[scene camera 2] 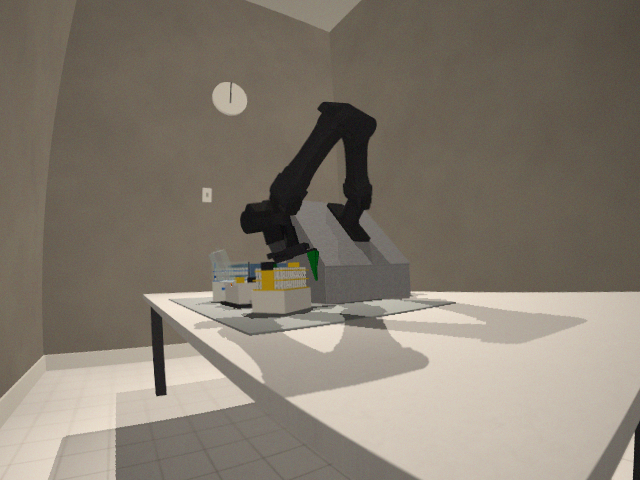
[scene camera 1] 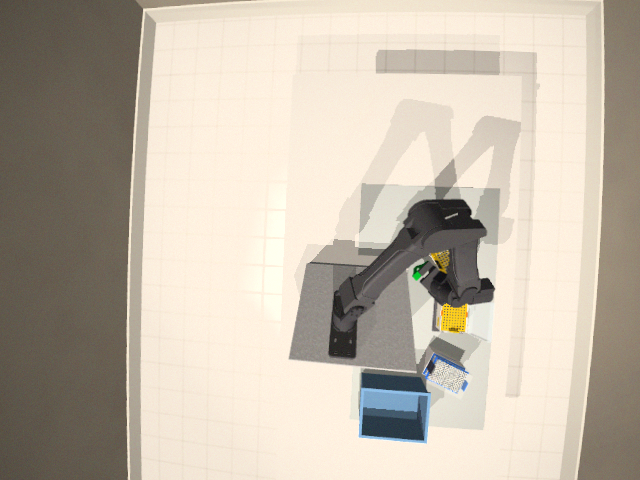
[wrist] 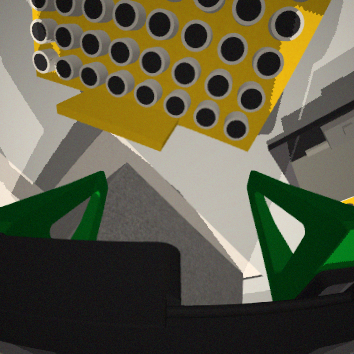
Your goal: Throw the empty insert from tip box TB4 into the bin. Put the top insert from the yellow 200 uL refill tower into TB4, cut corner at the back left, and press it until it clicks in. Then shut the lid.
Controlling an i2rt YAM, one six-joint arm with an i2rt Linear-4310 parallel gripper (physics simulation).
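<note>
The yellow refill tower (scene camera 1: 442,259) (scene camera 2: 267,280) stands on a white base on the mat, partly under the arm. Its top insert (wrist: 165,45) is yellow, full of tips, with a tab toward the fingers. My gripper (scene camera 1: 420,272) (scene camera 2: 295,265) (wrist: 176,178) is open and empty. Its green fingertips are wide apart, beside the tab end of the insert and apart from it. TB4 (scene camera 1: 453,317) (scene camera 2: 236,293) holds a yellow insert with open holes. Its clear lid (scene camera 1: 480,321) stands open on the right in the top view. Part of a grey box wall shows at the right in the wrist view.
The blue bin (scene camera 1: 394,439) stands at the bottom in the top view. A white box with a blue-edged rack of tips (scene camera 1: 447,374) stands between TB4 and the bin. The grey wedge-shaped arm base (scene camera 1: 382,330) (scene camera 2: 367,281) stands beside the mat (scene camera 1: 465,413).
</note>
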